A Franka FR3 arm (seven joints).
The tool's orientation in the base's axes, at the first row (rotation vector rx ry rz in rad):
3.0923, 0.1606, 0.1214
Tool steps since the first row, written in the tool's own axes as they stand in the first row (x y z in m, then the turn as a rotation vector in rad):
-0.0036, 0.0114, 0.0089, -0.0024, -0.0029, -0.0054
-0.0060, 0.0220, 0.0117, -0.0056, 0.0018, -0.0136
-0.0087, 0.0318, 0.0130, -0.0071, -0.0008, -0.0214
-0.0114, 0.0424, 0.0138, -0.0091, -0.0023, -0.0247
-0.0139, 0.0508, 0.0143, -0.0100, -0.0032, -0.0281
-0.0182, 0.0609, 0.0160, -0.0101, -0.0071, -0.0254
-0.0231, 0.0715, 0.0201, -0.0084, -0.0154, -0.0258
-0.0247, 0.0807, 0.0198, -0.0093, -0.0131, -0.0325
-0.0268, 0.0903, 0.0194, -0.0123, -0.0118, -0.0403
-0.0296, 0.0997, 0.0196, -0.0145, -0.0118, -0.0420
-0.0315, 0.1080, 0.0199, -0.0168, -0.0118, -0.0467
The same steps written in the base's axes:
-0.0017, -0.0120, -0.0086, -0.0031, 0.0028, 0.0051
-0.0028, -0.0229, -0.0111, -0.0065, -0.0019, 0.0132
-0.0043, -0.0330, -0.0121, -0.0088, 0.0009, 0.0207
-0.0059, -0.0439, -0.0126, -0.0112, 0.0023, 0.0238
-0.0075, -0.0525, -0.0129, -0.0125, 0.0032, 0.0271
-0.0106, -0.0630, -0.0145, -0.0128, 0.0070, 0.0242
-0.0140, -0.0743, -0.0184, -0.0120, 0.0154, 0.0243
-0.0147, -0.0836, -0.0178, -0.0132, 0.0133, 0.0311
-0.0158, -0.0933, -0.0171, -0.0166, 0.0120, 0.0387
-0.0176, -0.1029, -0.0171, -0.0190, 0.0118, 0.0402
-0.0187, -0.1114, -0.0172, -0.0216, 0.0118, 0.0447

